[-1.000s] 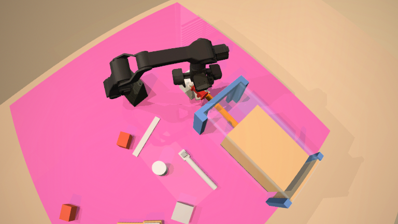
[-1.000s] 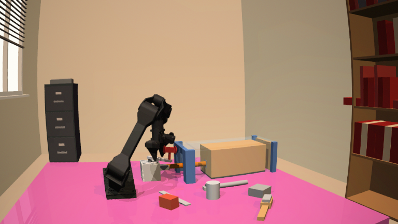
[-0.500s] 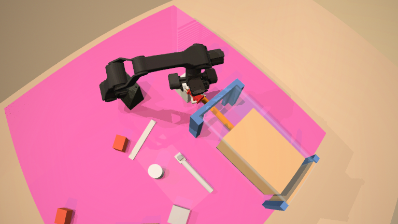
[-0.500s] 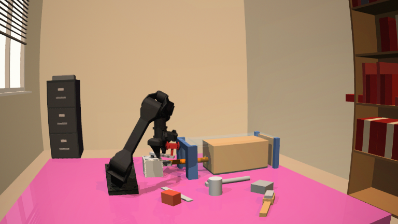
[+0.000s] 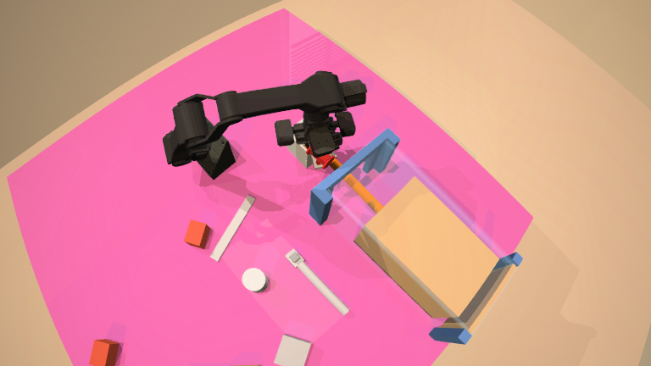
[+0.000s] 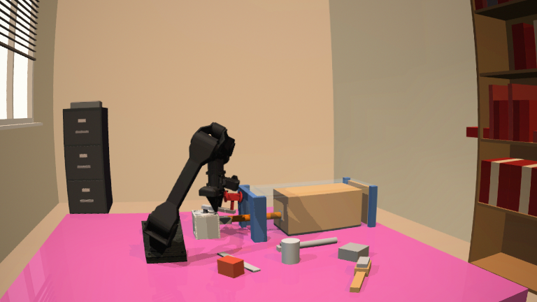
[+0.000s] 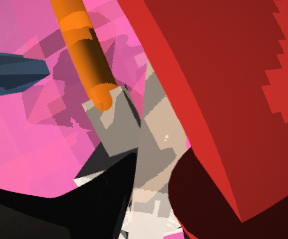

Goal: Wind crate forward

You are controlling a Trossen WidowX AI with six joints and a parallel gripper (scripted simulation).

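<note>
The red knob lies 50 mm ahead of my gripper tip, 40 mm above it and 30 mm to the right of it. Also, from my gripper tip: blue steel frame 120 mm ahead, 30 mm to the left, 10 mm above; winch 60 mm below, 60 mm behind, 10 mm to the left; winch handle 20 mm ahead, 20 mm above, 10 mm to the right.
</note>
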